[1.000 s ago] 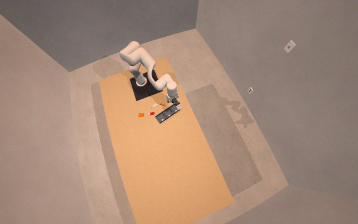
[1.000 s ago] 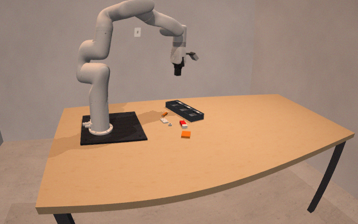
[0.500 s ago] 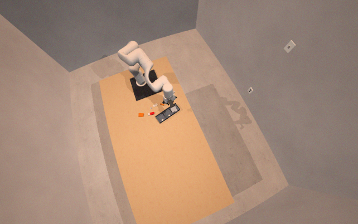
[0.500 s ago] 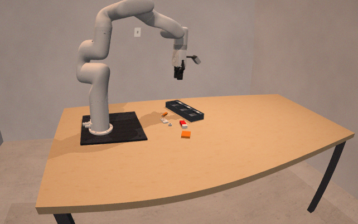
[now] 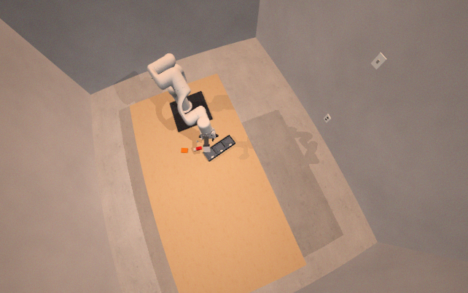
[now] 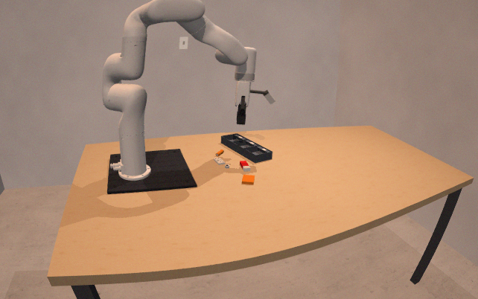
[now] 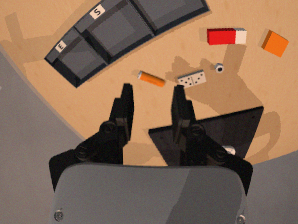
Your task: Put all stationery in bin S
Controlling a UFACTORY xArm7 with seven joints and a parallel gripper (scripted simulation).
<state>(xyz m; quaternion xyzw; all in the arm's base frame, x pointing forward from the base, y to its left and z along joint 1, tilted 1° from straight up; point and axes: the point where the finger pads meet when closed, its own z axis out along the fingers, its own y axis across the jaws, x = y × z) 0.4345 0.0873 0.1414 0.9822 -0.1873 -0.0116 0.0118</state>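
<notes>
Now: the eraser 15 cm below my hand, 12 cm to the right of it and 3 cm behind it. Also, from my hand: dark bin tray: 14 cm below, 4 cm to the left, 4 cm ahead; then white flat piece: 15 cm below, 10 cm behind, 4 cm to the right; then orange stick: 15 cm below, 7 cm behind, 3 cm to the left.
</notes>
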